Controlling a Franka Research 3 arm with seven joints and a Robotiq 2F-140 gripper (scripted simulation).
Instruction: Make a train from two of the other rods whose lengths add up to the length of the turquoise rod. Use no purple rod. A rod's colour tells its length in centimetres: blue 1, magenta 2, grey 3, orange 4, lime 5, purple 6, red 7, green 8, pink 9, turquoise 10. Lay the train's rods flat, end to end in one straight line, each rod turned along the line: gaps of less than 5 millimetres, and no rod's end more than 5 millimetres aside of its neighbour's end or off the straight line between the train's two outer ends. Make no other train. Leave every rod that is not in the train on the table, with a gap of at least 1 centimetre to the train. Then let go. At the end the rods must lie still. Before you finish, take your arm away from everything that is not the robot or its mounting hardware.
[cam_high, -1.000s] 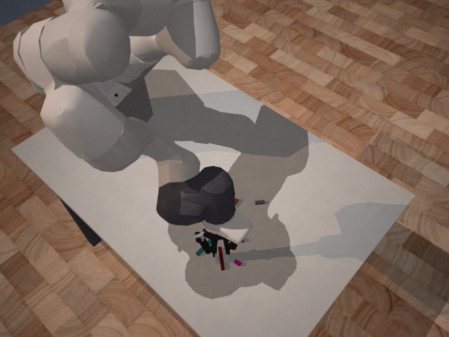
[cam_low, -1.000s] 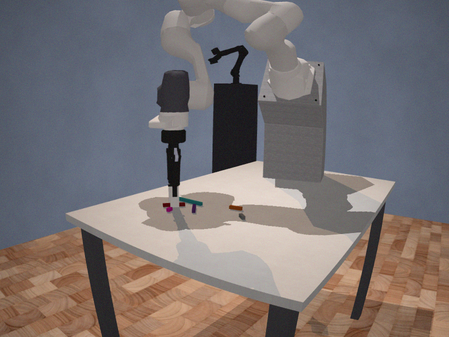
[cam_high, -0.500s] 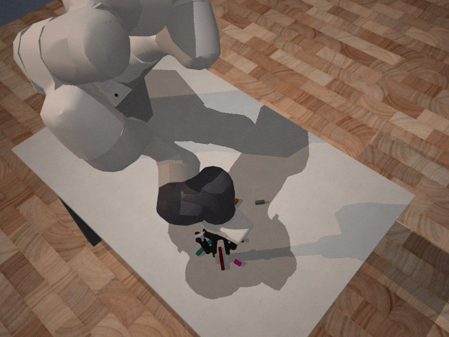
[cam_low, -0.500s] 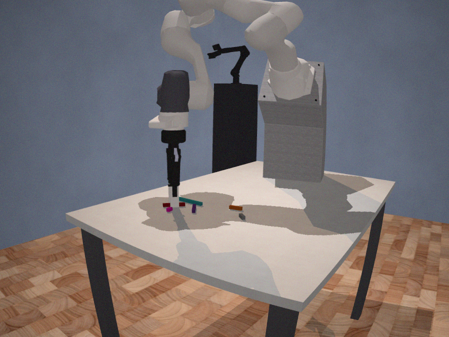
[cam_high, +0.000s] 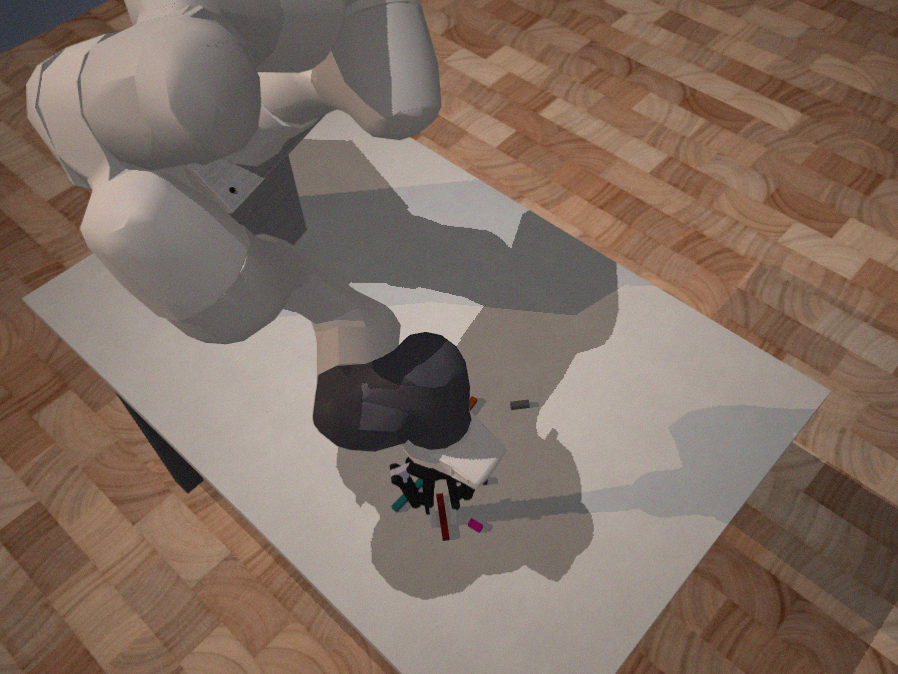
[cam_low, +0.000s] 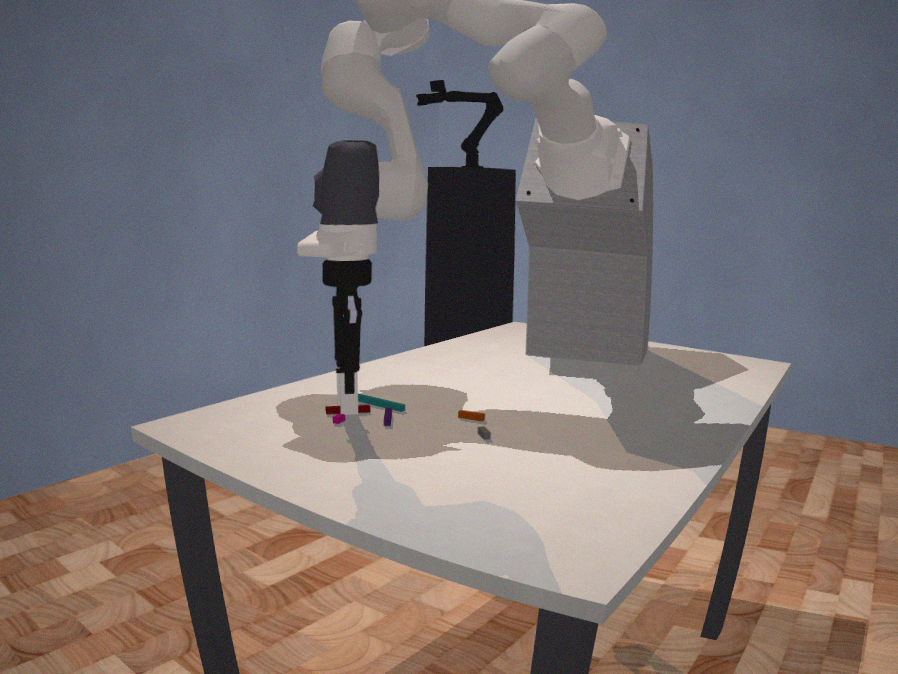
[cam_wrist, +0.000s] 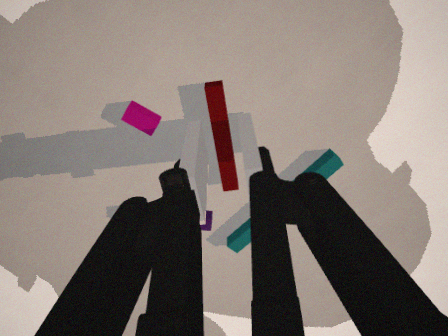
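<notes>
My gripper is now 40 mm short of the magenta rod, 30 mm to the right of it and 30 mm above it. Round my hand: turquoise rod (60 mm behind, 30 mm below); then purple rod (20 mm behind, 70 mm to the left, 30 mm below); then red rod (30 mm below).
</notes>
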